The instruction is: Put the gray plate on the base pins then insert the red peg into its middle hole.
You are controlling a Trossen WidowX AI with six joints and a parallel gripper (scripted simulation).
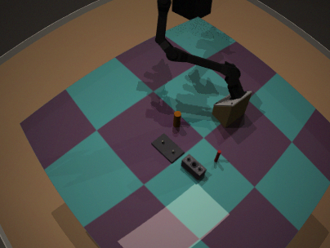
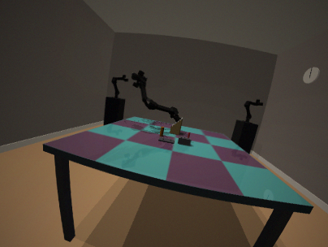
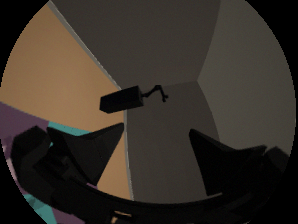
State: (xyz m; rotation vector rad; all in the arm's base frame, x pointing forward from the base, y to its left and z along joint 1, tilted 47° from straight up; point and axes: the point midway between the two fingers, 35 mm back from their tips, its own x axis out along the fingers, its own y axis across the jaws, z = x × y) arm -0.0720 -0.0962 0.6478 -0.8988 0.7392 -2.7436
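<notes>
The gray plate is 500 mm ahead of my gripper tip, 600 mm to the left of it and 450 mm below it. Also, from my gripper tip: red peg (410 mm ahead, 650 mm to the left, 450 mm below); orange peg-like object (390 mm ahead, 410 mm to the left, 450 mm below); base (500 mm ahead, 460 mm to the left, 480 mm below).
</notes>
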